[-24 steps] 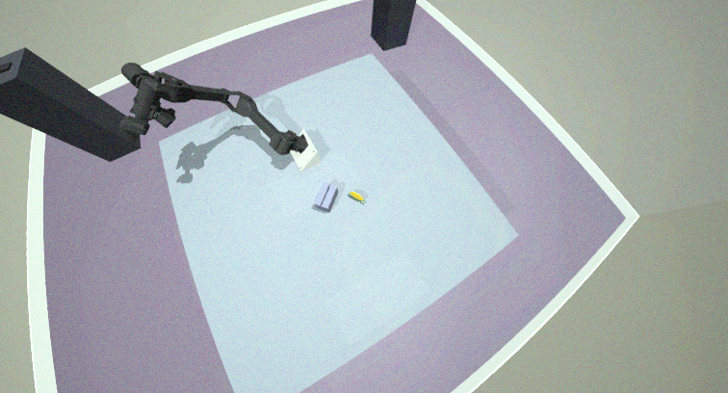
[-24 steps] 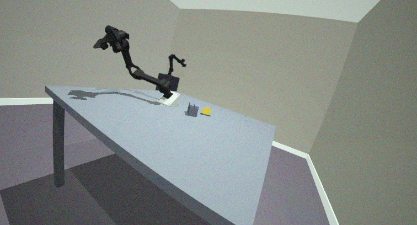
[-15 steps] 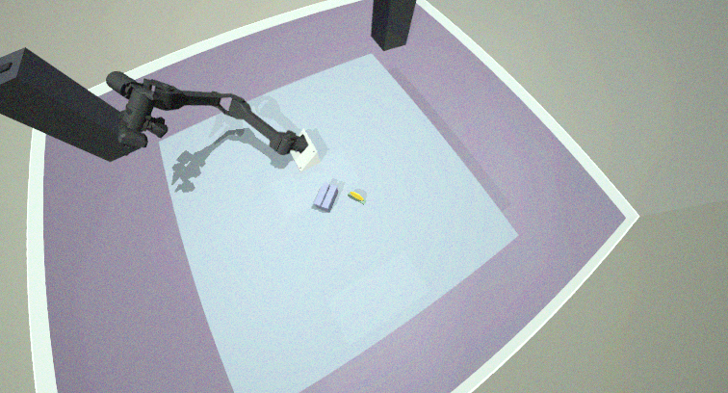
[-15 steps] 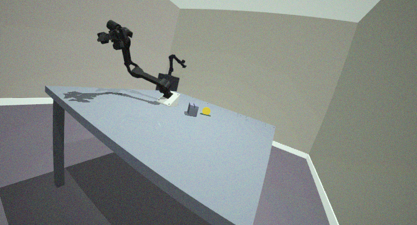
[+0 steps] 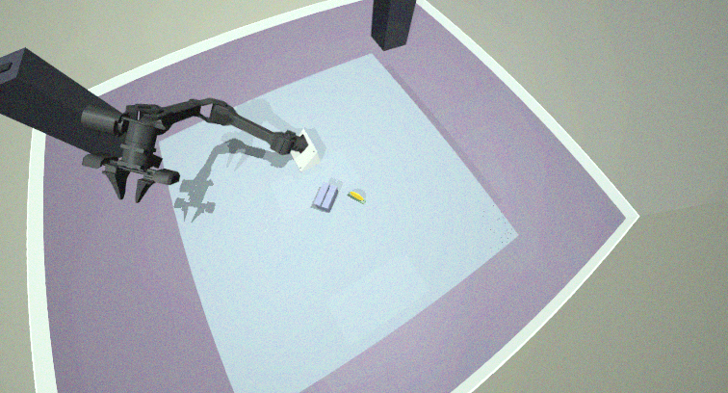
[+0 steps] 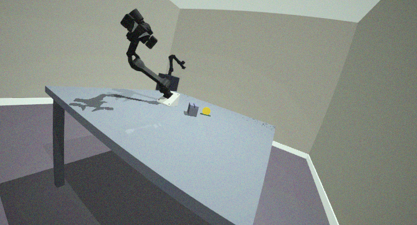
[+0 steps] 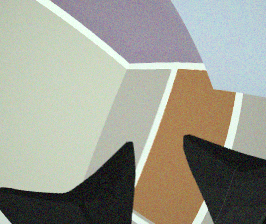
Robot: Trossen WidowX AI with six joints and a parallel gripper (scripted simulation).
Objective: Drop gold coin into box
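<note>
Now: the gold coin 160 mm ahead of my gripper tip, 590 mm to the left of it and 360 mm below it.
</note>
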